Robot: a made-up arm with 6 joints.
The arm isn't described. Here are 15 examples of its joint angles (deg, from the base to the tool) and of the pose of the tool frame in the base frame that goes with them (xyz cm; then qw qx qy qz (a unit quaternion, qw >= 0)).
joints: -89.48 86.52 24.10 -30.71 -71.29 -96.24
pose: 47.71 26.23 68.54 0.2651 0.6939 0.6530 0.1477
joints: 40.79 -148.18 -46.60 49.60 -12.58 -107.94
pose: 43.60 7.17 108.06 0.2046 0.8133 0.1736 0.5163
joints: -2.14 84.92 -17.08 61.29 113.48 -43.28
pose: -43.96 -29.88 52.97 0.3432 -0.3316 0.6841 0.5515
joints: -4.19 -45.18 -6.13 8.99 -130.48 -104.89
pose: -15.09 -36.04 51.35 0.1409 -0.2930 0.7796 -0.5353
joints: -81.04 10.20 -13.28 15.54 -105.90 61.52
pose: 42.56 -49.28 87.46 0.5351 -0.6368 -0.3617 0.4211
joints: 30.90 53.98 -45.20 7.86 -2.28 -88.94
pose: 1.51 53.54 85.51 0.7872 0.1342 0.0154 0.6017
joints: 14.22 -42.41 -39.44 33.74 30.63 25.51
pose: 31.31 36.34 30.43 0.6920 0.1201 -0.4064 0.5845
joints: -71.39 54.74 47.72 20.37 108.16 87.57
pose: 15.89 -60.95 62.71 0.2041 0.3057 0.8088 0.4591
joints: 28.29 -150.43 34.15 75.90 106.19 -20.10
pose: -18.65 4.71 133.51 0.1408 0.7570 0.4639 0.4380
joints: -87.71 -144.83 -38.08 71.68 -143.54 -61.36
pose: 41.44 29.21 62.12 0.8154 0.3548 0.4542 -0.0548
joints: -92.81 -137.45 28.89 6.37 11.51 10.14
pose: 30.90 7.22 28.48 0.2787 0.1415 0.2743 -0.9095
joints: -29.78 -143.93 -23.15 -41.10 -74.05 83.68
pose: 8.70 -31.70 32.80 0.4434 -0.3259 -0.6089 -0.5714
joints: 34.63 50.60 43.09 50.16 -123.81 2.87
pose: -9.94 -49.19 35.37 0.7048 -0.6190 0.2481 -0.2419
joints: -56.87 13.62 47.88 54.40 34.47 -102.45
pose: 4.61 -32.45 30.17 0.3358 0.2393 0.5205 -0.7477
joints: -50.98 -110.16 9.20 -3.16 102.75 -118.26
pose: 47.78 -4.47 49.58 0.2641 -0.9639 -0.0347 -0.0039
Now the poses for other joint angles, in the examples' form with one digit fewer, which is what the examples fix.
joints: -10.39 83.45 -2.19 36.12 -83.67 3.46
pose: 0.5 -38.9 113.5 0.130 -0.970 0.202 -0.029
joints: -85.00 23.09 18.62 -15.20 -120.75 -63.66
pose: 67.8 -14.6 89.3 0.147 0.965 0.217 -0.013
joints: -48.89 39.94 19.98 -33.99 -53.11 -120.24
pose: 38.3 -10.8 110.7 0.160 0.670 0.114 0.716
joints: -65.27 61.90 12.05 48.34 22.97 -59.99
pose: -10.1 -59.2 85.8 0.252 -0.283 -0.200 -0.903
